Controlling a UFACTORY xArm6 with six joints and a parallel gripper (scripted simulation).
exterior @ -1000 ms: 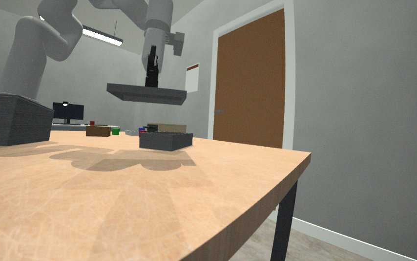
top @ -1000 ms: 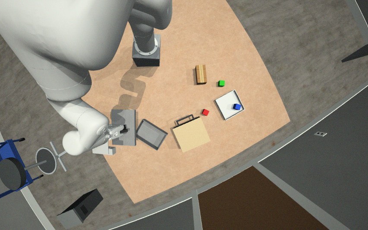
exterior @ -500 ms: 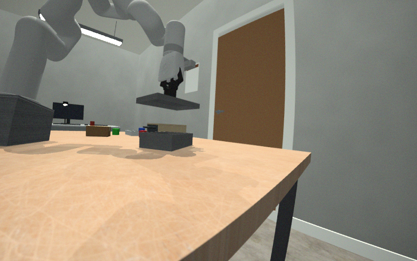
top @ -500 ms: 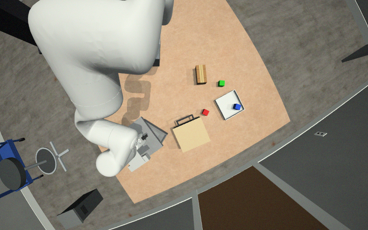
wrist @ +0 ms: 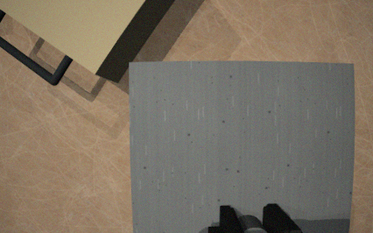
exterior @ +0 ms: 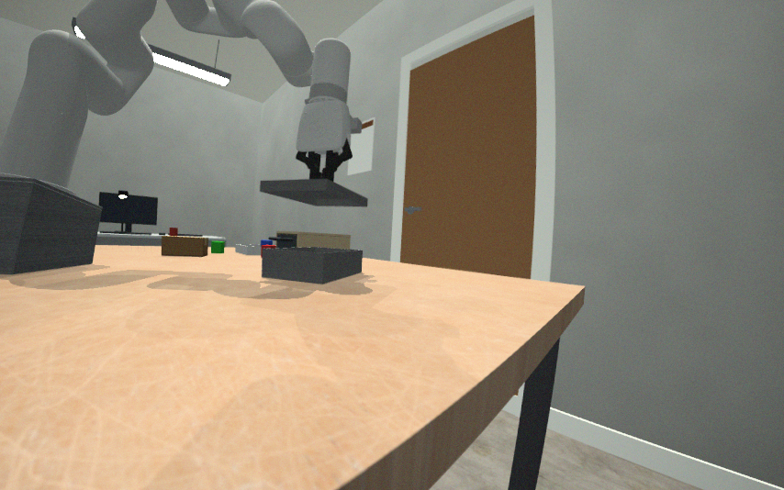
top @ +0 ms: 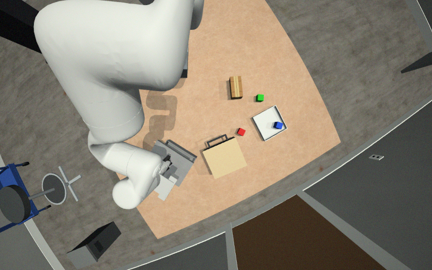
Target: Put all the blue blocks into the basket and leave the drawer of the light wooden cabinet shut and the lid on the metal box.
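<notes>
The metal box lies 160 mm below my hand. The rest, counted from my hand: light wooden cabinet: 240 mm to the left, 150 mm below, 80 mm ahead; small brown box: 430 mm to the left, 230 mm behind, 150 mm below; red block: 370 mm to the left, 170 mm below.
</notes>
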